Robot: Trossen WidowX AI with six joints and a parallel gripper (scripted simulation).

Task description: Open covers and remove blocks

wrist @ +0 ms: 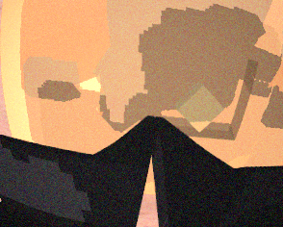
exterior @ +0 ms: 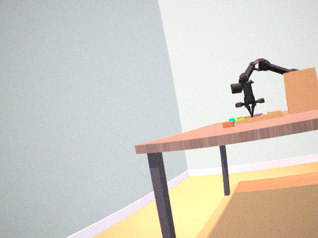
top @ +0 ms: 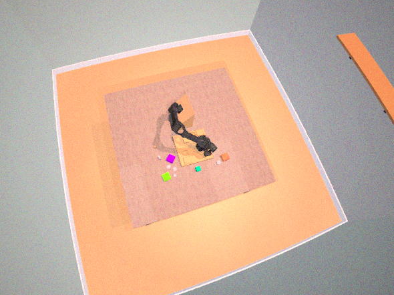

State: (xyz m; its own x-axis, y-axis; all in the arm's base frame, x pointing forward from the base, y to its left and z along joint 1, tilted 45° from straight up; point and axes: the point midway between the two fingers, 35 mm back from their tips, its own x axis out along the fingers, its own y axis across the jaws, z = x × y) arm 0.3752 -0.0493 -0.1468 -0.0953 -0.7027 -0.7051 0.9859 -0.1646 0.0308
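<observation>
My gripper tip is now 140 mm short of the teal block, 130 mm to the left of it and 10 mm above it. Also, from my gripper tip: orange block (140 mm to the left, 140 mm ahead, 10 mm below); then lime green block (400 mm to the right, 100 mm ahead, 10 mm below); then magenta block (300 mm to the right, 40 mm behind, 10 mm below).
</observation>
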